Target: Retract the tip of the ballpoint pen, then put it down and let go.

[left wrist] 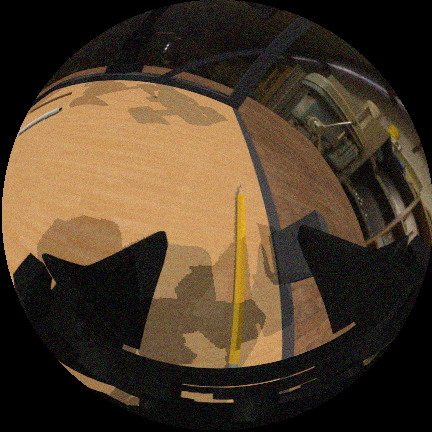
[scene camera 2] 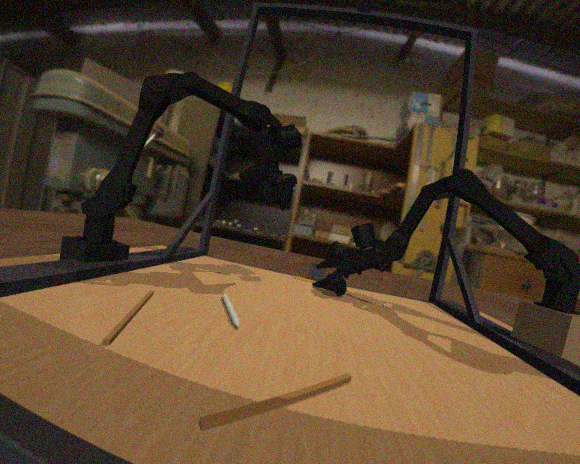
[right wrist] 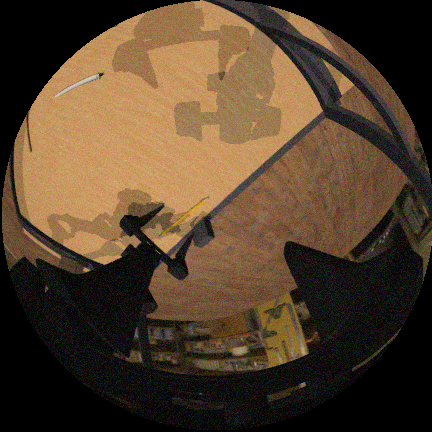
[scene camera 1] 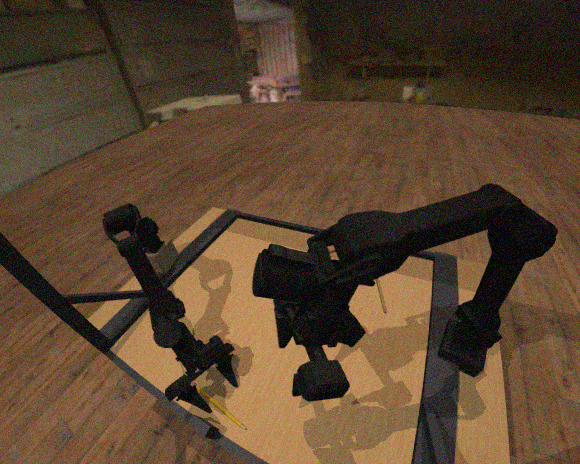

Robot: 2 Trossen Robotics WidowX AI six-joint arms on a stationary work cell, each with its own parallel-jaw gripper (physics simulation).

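Frame: origin at the left arm's base, x left, y back, z up, level; millimetres.
Seen in the pictures: left gripper, between the fingertips: (left wrist: 234, 235) (scene camera 2: 314, 275) (right wrist: 178, 219) (scene camera 1: 224, 398); right gripper, between the fingertips: (scene camera 2: 275, 207) (right wrist: 221, 251) (scene camera 1: 287, 369); left arm's base, origin of its link: (scene camera 2: 556, 309) (scene camera 1: 153, 247); right arm's base, origin of its link: (left wrist: 125, 62) (scene camera 2: 96, 241) (scene camera 1: 466, 341).
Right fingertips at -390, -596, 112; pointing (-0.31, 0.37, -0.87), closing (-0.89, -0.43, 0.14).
Pixels of each thing's top centre, then the offset from my right fingertips to it, as dx, dy, dz.
- slim white-grey pen, centre of its top: (scene camera 2: 231, 304) (right wrist: 72, 86) +286, -71, -203
- yellow pencil, centre of its top: (left wrist: 242, 271) (right wrist: 180, 220) (scene camera 1: 216, 404) -37, +189, -208
- longer brown stick, centre of its top: (scene camera 2: 291, 394) +493, +4, -208
- small dark block, centre of its top: (left wrist: 327, 237) (right wrist: 203, 241) (scene camera 1: 198, 424) (scene camera 2: 318, 264) -92, +193, -158
A slim white-grey pen (scene camera 2: 230, 311) (left wrist: 40, 121) (right wrist: 77, 85) lies flat on the table, with a dark end in both wrist views. Its tip is too small to read, and the pen does not show in scene camera 1. A yellow pencil (scene camera 1: 222, 408) (left wrist: 240, 260) (right wrist: 185, 218) lies near the table edge. My left gripper (scene camera 1: 224, 398) (scene camera 2: 317, 275) (left wrist: 234, 235) (right wrist: 178, 219) is open and empty, low above the pencil, which runs between its fingers in the left wrist view. My right gripper (scene camera 1: 317, 345) (right wrist: 221, 251) is open and empty, high above the table and away from the pen.
A brown stick (scene camera 2: 127, 318) lies left of the pen in scene camera 2, and a longer brown stick (scene camera 2: 275, 401) lies at the front. A dark frame bar (scene camera 1: 195, 249) borders the table. A small dark block (scene camera 1: 213, 432) (right wrist: 203, 232) is at the edge beside the pencil.
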